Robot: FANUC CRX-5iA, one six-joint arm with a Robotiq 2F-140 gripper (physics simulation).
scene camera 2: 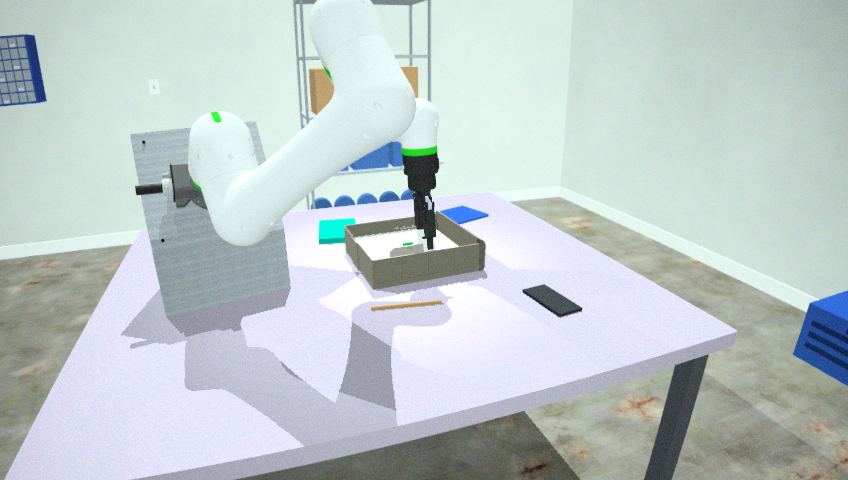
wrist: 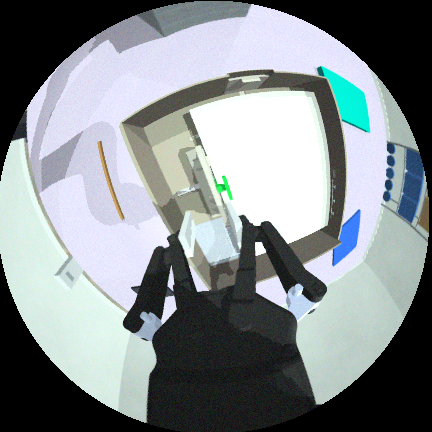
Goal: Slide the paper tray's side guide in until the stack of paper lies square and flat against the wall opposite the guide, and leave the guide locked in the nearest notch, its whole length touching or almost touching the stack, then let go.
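Frame: origin at the arm's base, x down, y left, z ahead, level; centimetres.
Where they show: gripper, between the fingertips: [wrist: 209,215].
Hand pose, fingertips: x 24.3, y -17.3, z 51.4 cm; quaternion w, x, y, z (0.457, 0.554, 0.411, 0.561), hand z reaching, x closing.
Observation:
After its pixels a point has its place.
The grey-brown paper tray [scene camera 2: 428,264] @[x 24.2, y -22.5, z 48.8 cm] [wrist: 338,165] @[x 22.3, y 7.2, z 52.4 cm] holds a white stack of paper [wrist: 270,160] @[x 24.8, y -5.2, z 47.8 cm]. In the wrist view the stack fills the tray's right part; a narrow pale strip shows between its white top and the right wall. The beige side guide [scene camera 2: 406,251] @[x 22.6, y -14.8, z 46.2 cm] [wrist: 206,182] @[x 26.8, y -15.6, z 47.1 cm] stands along the stack's left edge, with a green tab [scene camera 2: 407,243] @[x 21.0, y -13.1, z 47.5 cm] [wrist: 224,187] @[x 21.8, y -13.3, z 47.7 cm] on its stack side. Whether it touches the stack or sits in a notch cannot be told. My gripper [scene camera 2: 426,240] @[x 24.3, y -17.3, z 51.4 cm] [wrist: 209,215] @[x 24.3, y -17.3, z 51.4 cm] is partly open and empty, fingertips low inside the tray by the guide's near end.
A teal block [scene camera 2: 337,230] @[x 27.2, y 24.2, z 40.3 cm] [wrist: 350,102] @[x 27.2, y 25.6, z 41.7 cm] and a blue slab [scene camera 2: 464,214] @[x 28.2, y 19.4, z 89.6 cm] [wrist: 347,237] @[x 28.2, y 20.5, z 84.1 cm] lie near the tray. An orange-brown stick [scene camera 2: 406,305] @[x 28.5, y -32.9, z 36.4 cm] [wrist: 109,180] @[x 28.6, y -32.3, z 36.7 cm] lies before it, and a black slab [scene camera 2: 552,299] @[x 28.2, y -49.5, z 68.8 cm] to the right. The arm's grey mounting plate [scene camera 2: 220,267] @[x 19.0, y -8.8, z -2.6 cm] stands at the left.

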